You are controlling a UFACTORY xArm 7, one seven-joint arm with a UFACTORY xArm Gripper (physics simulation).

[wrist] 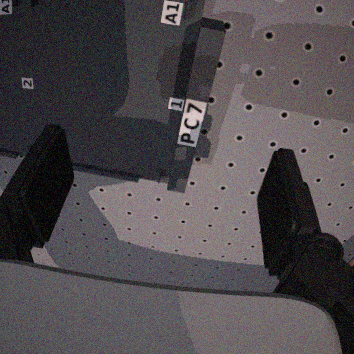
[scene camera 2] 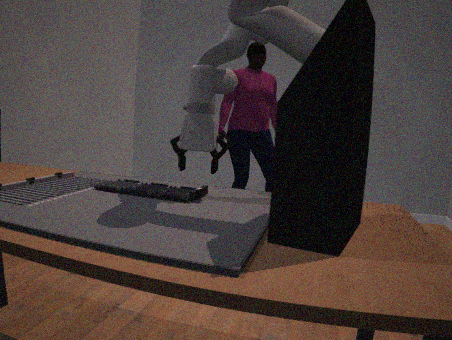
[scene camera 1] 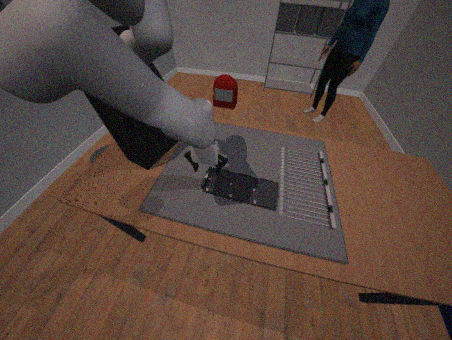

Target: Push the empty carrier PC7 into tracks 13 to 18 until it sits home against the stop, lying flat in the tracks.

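Seen in the pictures: gripper, fingertip midpoint: [wrist: 165, 161] [scene camera 2: 197, 171] [scene camera 1: 207, 171]; arm's base, link origin: [scene camera 2: 334, 60].
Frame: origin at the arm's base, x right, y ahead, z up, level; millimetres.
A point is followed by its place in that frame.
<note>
Carrier PC7 [scene camera 1: 242, 188] @[x 155, y 500, z -363 mm] [scene camera 2: 150, 190] @[x 126, y 481, z -363 mm] [wrist: 90, 145] @[x 93, y 405, z -363 mm], a long dark flat tray, lies on the grey perforated board [scene camera 1: 240, 220] @[x 293, y 510, z -374 mm] [scene camera 2: 175, 242] @[x -235, y 272, z -374 mm] [wrist: 230, 200] @[x 42, y 295, z -374 mm]. Its far end is at the near ends of the tracks [scene camera 1: 282, 180] @[x 70, y 677, z -373 mm] [scene camera 2: 52, 193] @[x -25, y 720, z -370 mm]. The stop bar [scene camera 1: 327, 190] @[x 97, y 871, z -358 mm] is at the tracks' other side, well apart from the carrier. The raised end wall with the PC7 label [wrist: 192, 122] @[x 133, y 335, z -344 mm] faces away from the tracks. My gripper [scene camera 1: 208, 165] @[x 141, y 345, z -299 mm] [scene camera 2: 198, 169] @[x 141, y 345, z -299 mm] [wrist: 165, 161] @[x 141, y 345, z -299 mm] is open and empty, above that labelled end, not touching it. Track numbers are unreadable here.
A tall black block [scene camera 1: 132, 135] @[x 113, y 39, z -183 mm] [scene camera 2: 320, 150] @[x -160, y 28, z -194 mm] stands beside the board, opposite the tracks. A red object [scene camera 1: 225, 92] is behind the board. One person [scene camera 1: 352, 35] stands near the back shelving, another [scene camera 2: 255, 105] behind the arm in scene camera 2.
</note>
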